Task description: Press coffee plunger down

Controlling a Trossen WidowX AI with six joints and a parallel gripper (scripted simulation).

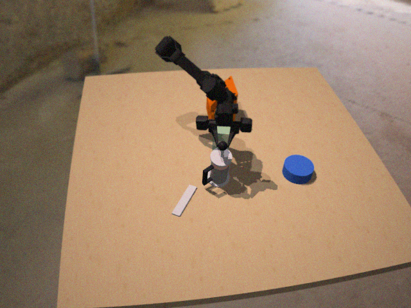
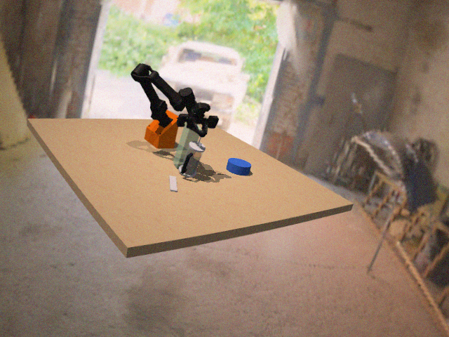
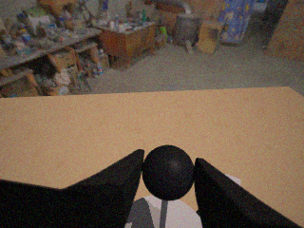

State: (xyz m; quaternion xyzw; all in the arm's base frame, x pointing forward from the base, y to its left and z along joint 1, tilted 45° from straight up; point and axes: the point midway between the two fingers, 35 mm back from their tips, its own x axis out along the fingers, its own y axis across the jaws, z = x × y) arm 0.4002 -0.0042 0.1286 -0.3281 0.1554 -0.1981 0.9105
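The coffee press lies 30 mm behind my gripper tip, 10 mm to the right of it and 110 mm below it.
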